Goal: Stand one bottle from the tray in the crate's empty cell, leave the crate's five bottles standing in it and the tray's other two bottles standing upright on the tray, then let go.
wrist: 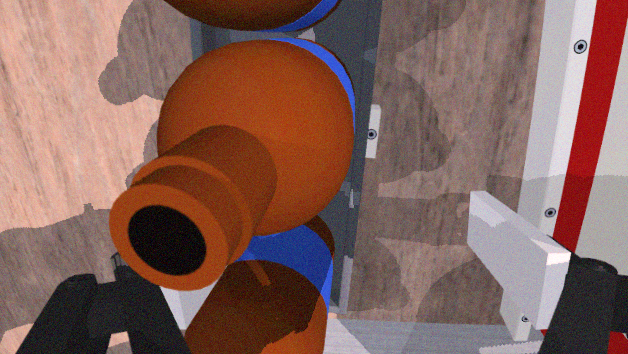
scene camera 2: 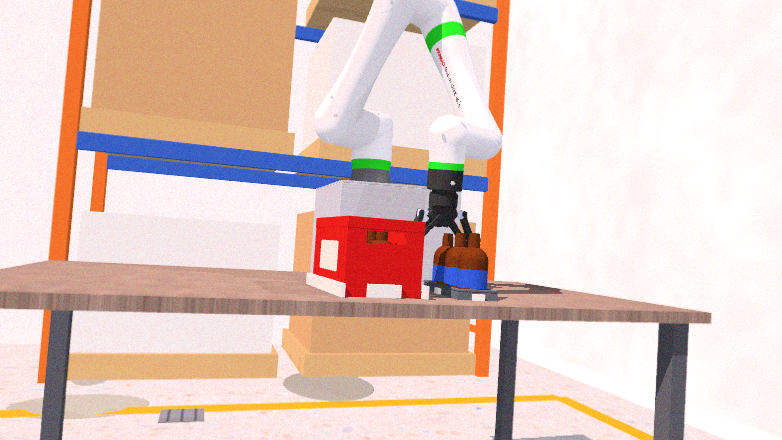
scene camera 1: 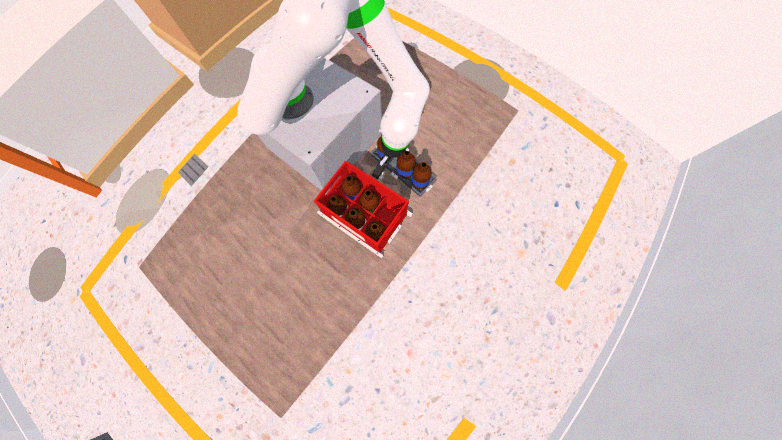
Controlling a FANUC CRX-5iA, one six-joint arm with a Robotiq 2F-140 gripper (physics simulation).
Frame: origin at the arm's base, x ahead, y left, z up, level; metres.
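Seen in the pictures: gripper, fingertip midpoint: [wrist: 349, 221] [scene camera 2: 437, 272]; arm's base, origin of the base link: [scene camera 1: 293, 101].
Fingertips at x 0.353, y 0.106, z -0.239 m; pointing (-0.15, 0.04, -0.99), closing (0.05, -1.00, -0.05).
Note:
Offsets run from my fingertips to a thing's top centre. "pt": to the spot under its first point. Level surfaces: height alone.
The red crate @(0.052 m ahead, 0.215 m right, 0.122 m up) [scene camera 1: 394, 227] [scene camera 2: 382, 268] [wrist: 585, 125] holds five brown bottles; its empty cell @(pt 0.114 m ahead, 0.124 m right, 0.027 m down) [scene camera 1: 391, 205] is at the right end of the row nearer the tray. The dark tray [scene camera 1: 419, 190] [wrist: 367, 75] bears three upright brown bottles with blue bands: a front one @(0.134 m ahead, 0.038 m left, 0.107 m up) [scene camera 1: 421, 175] [scene camera 2: 474, 259], a middle one @(0.057 m ahead, 0.036 m left, 0.107 m up) [scene camera 1: 405, 163] [wrist: 270, 100] and a rear one @(0.053 m back, 0.048 m left, 0.107 m up) [scene camera 1: 381, 145] [scene camera 2: 439, 259] [wrist: 300, 330], partly hidden by the wrist in scene view 1. My gripper [scene camera 2: 445, 232] [wrist: 349, 221] is open and empty, pointing down low over the tray's rear end. The left finger partly hides behind the middle bottle's neck in the wrist view.
The wooden table @(0.053 m down) [scene camera 1: 262, 262] [scene camera 2: 164, 281] carries the crate and tray. The crate stands close beside the tray and gripper. The grey robot pedestal [scene camera 1: 349, 125] [scene camera 2: 371, 199] stands behind both. A storage rack [scene camera 2: 62, 191] with boxes stands farther back.

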